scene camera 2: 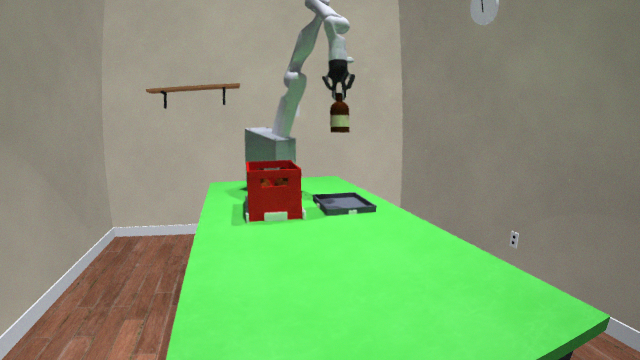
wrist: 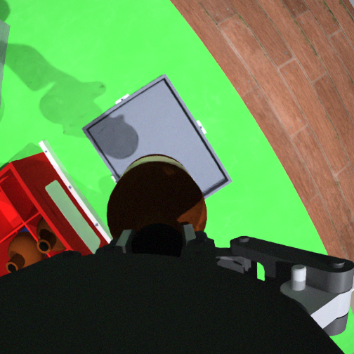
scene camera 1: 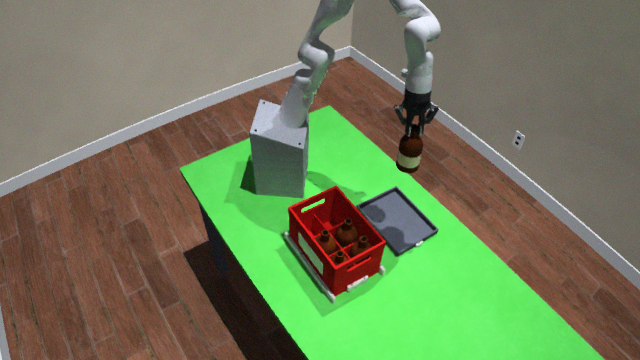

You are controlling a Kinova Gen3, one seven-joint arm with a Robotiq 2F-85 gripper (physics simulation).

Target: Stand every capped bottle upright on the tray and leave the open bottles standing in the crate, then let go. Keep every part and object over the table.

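Places are measured from the arm's base along level axes (x ahead, y left, z up), in centimetres.
Pixels of known places: gripper, fingertip midpoint: [scene camera 2: 339, 99] [scene camera 1: 413, 135]; arm's base, origin of the base link: [scene camera 2: 280, 134] [scene camera 1: 291, 119].
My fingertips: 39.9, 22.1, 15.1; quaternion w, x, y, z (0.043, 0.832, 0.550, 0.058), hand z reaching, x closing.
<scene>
For each thing: its top centre in the pictures, then the offset to it from my fingertips, as dx, dy, dz. "pt": a spot on its surface instead. Level surfaces: height alone.
- brown bottle, middle of its top: [scene camera 1: 415, 127] [scene camera 2: 339, 93] -0.4, +0.2, +2.7
- dark grey tray, surface spot: [scene camera 1: 407, 224] pt +3.3, +3.9, -41.7
- red crate, middle of its top: [scene camera 1: 336, 224] [scene camera 2: 270, 165] +2.4, -26.7, -24.7
- green table, its level: dz -42.2
My gripper [scene camera 1: 414, 131] [scene camera 2: 339, 95] [wrist: 159, 242] is shut on the neck of a brown bottle [scene camera 1: 410, 149] [scene camera 2: 340, 111] [wrist: 152, 200] with a pale label. The bottle hangs upright, high above the table; whether it has a cap is hard to tell. The dark grey tray [scene camera 1: 407, 224] [scene camera 2: 345, 201] [wrist: 172, 117] lies on the table and holds no bottle. The red crate [scene camera 1: 352, 276] [scene camera 2: 275, 201] [wrist: 31, 175] stands beside it. Several brown bottles stand in its compartments, among them one bottle [scene camera 1: 347, 233]. Two in the wrist view, one bottle [wrist: 24, 250] and another bottle [wrist: 46, 234], show open mouths.
The grey robot base [scene camera 1: 280, 162] [scene camera 2: 270, 146] stands on the green table [scene camera 1: 450, 300] [scene camera 2: 350, 280] [wrist: 240, 150] behind the crate. White brackets sit along the crate's foot and the tray's sides. The table's long edge runs close past the tray, with wooden floor [wrist: 305, 90] beyond.
</scene>
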